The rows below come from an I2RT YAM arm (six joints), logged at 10 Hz.
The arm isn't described. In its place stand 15 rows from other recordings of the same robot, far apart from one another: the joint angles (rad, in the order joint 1, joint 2, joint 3, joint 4, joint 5, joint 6), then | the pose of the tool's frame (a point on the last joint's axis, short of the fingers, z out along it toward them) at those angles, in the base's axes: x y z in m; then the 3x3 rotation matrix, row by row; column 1 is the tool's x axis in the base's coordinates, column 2 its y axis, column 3 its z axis.
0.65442 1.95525 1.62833 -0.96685 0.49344 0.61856 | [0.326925 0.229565 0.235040], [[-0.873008 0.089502 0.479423], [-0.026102 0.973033 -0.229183], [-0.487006 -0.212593 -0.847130]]
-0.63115 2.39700 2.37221 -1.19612 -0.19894 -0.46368 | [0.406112 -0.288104 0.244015], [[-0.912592 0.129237 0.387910], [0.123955 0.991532 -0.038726], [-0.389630 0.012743 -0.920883]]
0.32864 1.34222 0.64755 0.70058 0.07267 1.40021 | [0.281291 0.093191 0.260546], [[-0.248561 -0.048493 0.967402], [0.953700 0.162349 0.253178], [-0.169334 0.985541 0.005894]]
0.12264 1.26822 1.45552 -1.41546 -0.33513 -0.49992 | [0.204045 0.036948 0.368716], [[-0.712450 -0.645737 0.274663], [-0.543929 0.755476 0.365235], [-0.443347 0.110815 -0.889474]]
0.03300 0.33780 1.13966 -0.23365 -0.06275 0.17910 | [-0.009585 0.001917 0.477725], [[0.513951 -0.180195 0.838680], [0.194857 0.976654 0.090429], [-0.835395 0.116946 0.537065]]
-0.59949 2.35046 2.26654 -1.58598 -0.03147 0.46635 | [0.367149 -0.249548 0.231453], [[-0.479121 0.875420 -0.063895], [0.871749 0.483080 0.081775], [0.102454 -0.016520 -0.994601]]
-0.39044 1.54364 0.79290 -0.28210 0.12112 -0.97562 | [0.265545 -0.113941 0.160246], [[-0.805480 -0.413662 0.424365], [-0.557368 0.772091 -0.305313], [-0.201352 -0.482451 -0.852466]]
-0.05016 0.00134 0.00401 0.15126 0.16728 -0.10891 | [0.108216 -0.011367 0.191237], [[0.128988 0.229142 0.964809], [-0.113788 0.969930 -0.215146], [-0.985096 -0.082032 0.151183]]
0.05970 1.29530 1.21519 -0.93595 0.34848 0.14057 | [0.254075 0.003009 0.316403], [[-0.822858 0.241127 0.514551], [0.082738 0.946695 -0.311324], [-0.562192 -0.213602 -0.798946]]
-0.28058 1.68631 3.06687 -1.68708 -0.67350 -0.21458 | [0.135790 -0.016024 0.596941], [[-0.207711 -0.408551 0.888787], [-0.113356 0.912535 0.392976], [-0.971600 -0.019124 -0.235855]]
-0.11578 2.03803 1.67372 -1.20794 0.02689 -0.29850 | [0.386335 -0.045894 0.208386], [[-0.983328 -0.181782 -0.004549], [-0.181601 0.983014 -0.026539], [0.009296 -0.025270 -0.999637]]
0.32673 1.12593 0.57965 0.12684 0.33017 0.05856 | [0.235977 0.067781 0.231942], [[-0.386400 -0.000563 0.922331], [-0.072483 0.996926 -0.029758], [-0.919479 -0.078352 -0.385252]]
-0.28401 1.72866 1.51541 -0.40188 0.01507 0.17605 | [0.386856 -0.113482 0.317765], [[-0.494245 0.384496 0.779670], [0.326701 0.913279 -0.243285], [-0.805598 0.134477 -0.576999]]
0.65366 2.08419 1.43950 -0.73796 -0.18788 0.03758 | [0.315029 0.249688 0.137141], [[-0.802790 -0.595387 0.032292], [-0.568440 0.780558 0.260011], [-0.180013 0.190378 -0.965066]]
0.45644 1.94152 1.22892 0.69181 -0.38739 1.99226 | [0.395485 0.209175 0.242561], [[-0.674107 0.322672 0.664426], [0.610228 -0.263542 0.747106], [0.416174 0.909081 -0.019248]]
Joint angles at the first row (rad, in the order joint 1, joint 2, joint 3, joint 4, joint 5, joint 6):
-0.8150, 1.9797, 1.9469, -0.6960, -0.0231, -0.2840
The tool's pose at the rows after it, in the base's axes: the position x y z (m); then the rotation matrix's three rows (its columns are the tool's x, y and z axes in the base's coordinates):
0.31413 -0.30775 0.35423; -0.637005 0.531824 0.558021; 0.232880 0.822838 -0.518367; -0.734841 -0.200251 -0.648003
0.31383 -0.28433 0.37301; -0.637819 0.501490 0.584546; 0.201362 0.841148 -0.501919; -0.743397 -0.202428 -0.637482
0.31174 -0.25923 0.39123; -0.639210 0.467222 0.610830; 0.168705 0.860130 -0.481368; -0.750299 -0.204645 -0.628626
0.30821 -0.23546 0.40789; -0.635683 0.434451 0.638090; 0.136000 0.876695 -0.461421; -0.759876 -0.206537 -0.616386
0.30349 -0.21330 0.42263; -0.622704 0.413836 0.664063; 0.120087 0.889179 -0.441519; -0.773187 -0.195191 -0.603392
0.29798 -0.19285 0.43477; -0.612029 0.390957 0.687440; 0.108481 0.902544 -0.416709; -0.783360 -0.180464 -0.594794
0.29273 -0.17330 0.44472; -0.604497 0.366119 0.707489; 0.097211 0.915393 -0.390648; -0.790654 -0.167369 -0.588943
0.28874 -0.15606 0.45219; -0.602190 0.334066 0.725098; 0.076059 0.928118 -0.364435; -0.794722 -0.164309 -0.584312
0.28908 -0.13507 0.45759; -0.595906 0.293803 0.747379; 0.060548 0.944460 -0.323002; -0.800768 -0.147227 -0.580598
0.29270 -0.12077 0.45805; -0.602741 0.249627 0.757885; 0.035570 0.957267 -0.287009; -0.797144 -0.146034 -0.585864
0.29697 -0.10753 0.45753; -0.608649 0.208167 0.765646; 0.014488 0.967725 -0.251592; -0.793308 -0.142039 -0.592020
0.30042 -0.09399 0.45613; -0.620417 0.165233 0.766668; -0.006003 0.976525 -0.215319; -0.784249 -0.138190 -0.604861
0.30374 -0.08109 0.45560; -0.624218 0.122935 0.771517; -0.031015 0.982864 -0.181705; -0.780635 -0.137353 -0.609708
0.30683 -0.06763 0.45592; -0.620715 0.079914 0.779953; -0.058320 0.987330 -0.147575; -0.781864 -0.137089 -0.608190
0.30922 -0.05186 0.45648; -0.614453 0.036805 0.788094; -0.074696 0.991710 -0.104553; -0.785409 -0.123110 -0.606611
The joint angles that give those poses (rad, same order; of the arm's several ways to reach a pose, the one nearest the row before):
-0.7769, 1.9285, 1.9469, -0.7235, -0.0216, -0.2844
-0.7380, 1.8747, 1.9468, -0.7635, -0.0219, -0.2840
-0.6956, 1.8190, 1.9468, -0.8078, -0.0219, -0.2840
-0.6544, 1.7664, 1.9469, -0.8448, -0.0223, -0.2829
-0.6148, 1.7176, 1.9469, -0.8772, -0.0223, -0.2642
-0.5770, 1.6738, 1.9469, -0.9104, -0.0257, -0.2455
-0.5373, 1.6348, 1.9469, -0.9421, -0.0265, -0.2279
-0.4984, 1.6039, 1.9468, -0.9672, -0.0265, -0.2230
-0.4400, 1.5806, 1.9468, -0.9859, -0.0261, -0.2005
-0.3943, 1.5757, 1.9468, -0.9974, -0.0261, -0.2001
-0.3504, 1.5749, 1.9468, -1.0057, -0.0265, -0.1967
-0.3061, 1.5749, 1.9469, -1.0218, -0.0257, -0.1940
-0.2638, 1.5749, 1.9469, -1.0279, -0.0258, -0.1940
-0.2199, 1.5742, 1.9469, -1.0267, -0.0261, -0.1936
-0.1696, 1.5723, 1.9468, -1.0267, -0.0299, -0.1783

